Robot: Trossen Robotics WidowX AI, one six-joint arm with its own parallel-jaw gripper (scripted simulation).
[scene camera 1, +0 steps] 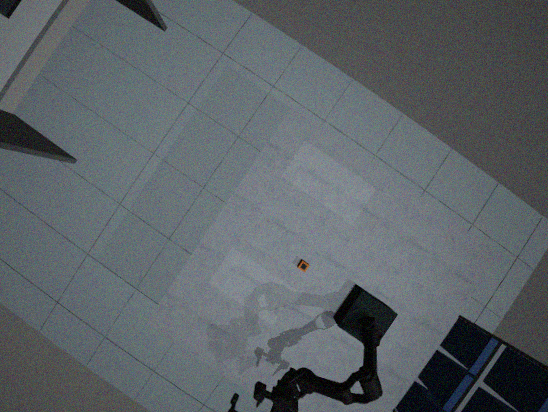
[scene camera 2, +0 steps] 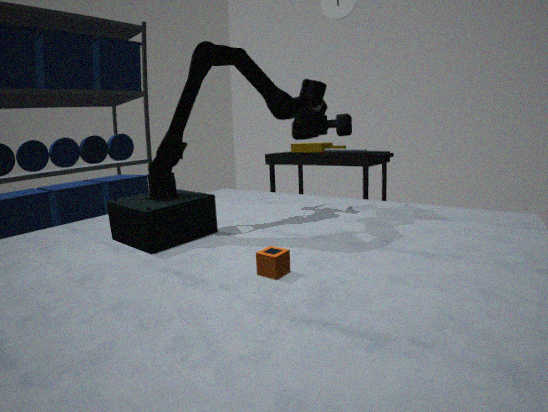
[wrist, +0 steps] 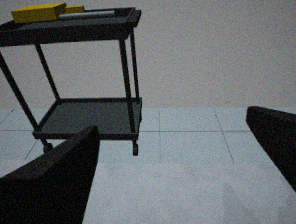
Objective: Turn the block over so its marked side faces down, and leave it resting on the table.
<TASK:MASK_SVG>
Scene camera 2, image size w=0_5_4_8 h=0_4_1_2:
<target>my gripper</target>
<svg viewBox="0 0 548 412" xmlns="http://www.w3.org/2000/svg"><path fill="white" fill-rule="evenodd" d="M351 116L345 113L336 115L337 119L327 120L327 115L324 114L328 106L323 99L321 105L317 105L316 108L312 107L320 116L321 122L312 130L305 129L305 132L302 133L293 130L293 120L292 136L296 140L319 137L319 135L327 135L328 128L336 128L337 135L350 136L352 134Z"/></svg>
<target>orange block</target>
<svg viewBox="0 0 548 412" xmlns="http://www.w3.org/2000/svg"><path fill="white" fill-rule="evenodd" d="M257 252L256 267L258 276L278 280L291 272L290 250L270 246Z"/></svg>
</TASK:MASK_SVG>
